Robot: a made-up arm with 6 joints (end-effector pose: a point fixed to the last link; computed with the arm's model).
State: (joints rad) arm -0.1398 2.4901 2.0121 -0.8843 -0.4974 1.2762
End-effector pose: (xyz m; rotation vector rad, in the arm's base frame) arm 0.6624 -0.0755 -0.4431 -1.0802 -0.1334 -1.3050
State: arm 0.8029 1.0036 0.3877 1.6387 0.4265 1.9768
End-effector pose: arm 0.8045 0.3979 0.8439 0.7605 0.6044 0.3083
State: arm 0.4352 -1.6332 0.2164 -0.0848 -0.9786 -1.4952
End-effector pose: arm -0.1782 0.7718 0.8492 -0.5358 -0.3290 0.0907
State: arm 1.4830 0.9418 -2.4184 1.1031 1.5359 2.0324
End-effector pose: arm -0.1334 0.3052 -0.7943 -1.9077 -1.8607 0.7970
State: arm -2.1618 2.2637 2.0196 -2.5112 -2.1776 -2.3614
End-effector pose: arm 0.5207 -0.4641 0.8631 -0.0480 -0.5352 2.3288
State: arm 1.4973 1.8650 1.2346 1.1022 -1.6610 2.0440
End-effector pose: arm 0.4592 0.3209 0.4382 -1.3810 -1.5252 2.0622
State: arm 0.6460 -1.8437 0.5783 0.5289 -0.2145 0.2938
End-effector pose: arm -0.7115 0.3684 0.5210 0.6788 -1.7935 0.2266
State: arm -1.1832 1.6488 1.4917 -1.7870 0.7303 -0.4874
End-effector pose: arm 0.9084 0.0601 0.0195 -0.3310 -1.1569 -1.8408
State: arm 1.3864 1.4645 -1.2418 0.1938 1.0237 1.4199
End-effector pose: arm -0.6370 0.2650 0.5376 0.0901 -0.9714 0.5112
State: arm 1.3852 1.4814 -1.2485 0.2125 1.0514 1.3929
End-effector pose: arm -0.6403 0.2688 0.5379 0.0542 -0.9472 0.5245
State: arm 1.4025 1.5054 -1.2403 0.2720 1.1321 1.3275
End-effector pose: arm -0.6366 0.2920 0.5605 -0.0380 -0.8753 0.5244
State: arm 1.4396 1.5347 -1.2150 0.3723 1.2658 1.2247
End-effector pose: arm -0.6229 0.3328 0.5973 -0.1832 -0.7628 0.5051
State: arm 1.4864 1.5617 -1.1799 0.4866 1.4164 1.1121
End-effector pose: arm -0.6017 0.3745 0.6292 -0.3391 -0.6485 0.4707
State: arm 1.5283 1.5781 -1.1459 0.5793 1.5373 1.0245
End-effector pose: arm -0.5804 0.4020 0.6503 -0.4567 -0.5663 0.4340
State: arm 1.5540 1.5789 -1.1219 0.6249 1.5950 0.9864
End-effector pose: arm -0.5649 0.4138 0.6660 -0.5062 -0.5263 0.4105
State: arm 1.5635 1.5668 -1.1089 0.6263 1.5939 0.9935
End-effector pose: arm -0.5558 0.4156 0.6805 -0.4962 -0.5188 0.4028
